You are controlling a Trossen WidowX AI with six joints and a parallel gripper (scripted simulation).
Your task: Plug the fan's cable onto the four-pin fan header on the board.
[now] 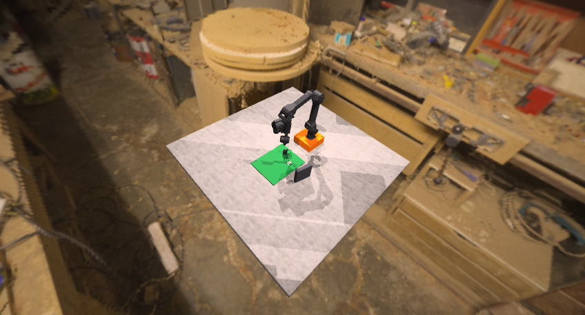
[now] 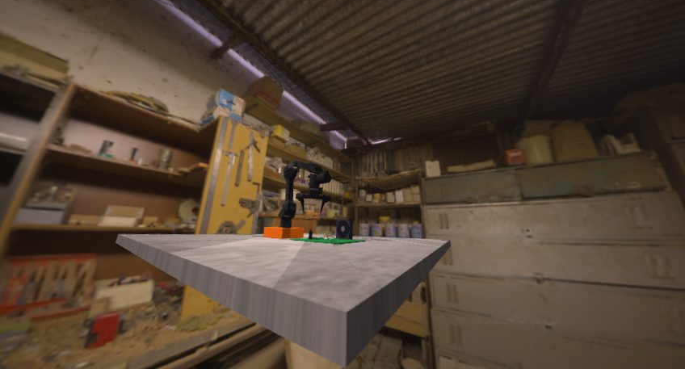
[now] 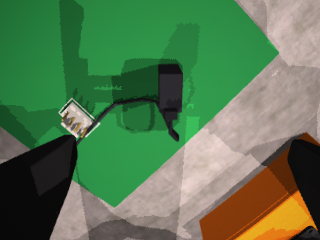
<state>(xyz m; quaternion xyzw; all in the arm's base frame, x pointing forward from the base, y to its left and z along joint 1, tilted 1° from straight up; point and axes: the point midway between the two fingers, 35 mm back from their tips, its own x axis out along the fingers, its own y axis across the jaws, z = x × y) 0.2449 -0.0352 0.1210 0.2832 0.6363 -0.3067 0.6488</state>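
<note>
Right now the black fan plug is 10 mm behind my gripper tip, 10 mm to the left of it and 120 mm below it. The rest, counted from my gripper tip: pale header key: 30 mm ahead, 100 mm to the left, 130 mm below; then green board: 90 mm ahead, 40 mm to the left, 150 mm below; then white fan header: 30 mm ahead, 90 mm to the left, 140 mm below.
</note>
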